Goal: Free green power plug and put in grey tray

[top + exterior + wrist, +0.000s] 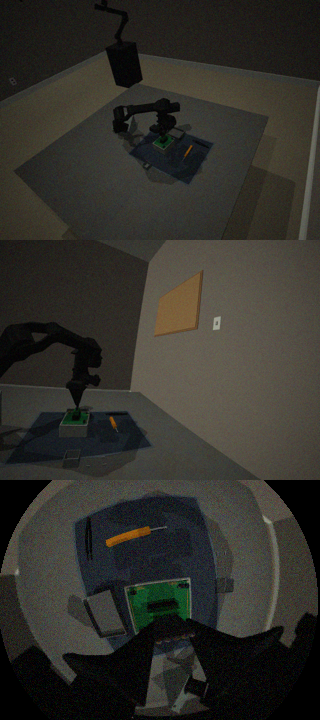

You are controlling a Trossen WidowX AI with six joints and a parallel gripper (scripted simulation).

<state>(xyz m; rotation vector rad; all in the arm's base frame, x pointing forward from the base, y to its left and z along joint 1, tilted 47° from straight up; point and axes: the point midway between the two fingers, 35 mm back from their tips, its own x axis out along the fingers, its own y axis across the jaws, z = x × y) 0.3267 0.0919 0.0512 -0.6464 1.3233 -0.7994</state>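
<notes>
The green power plug lies 3 cm below my gripper tip. Round my gripper tip: blue mat 5 cm ahead, 11 cm below.
</notes>
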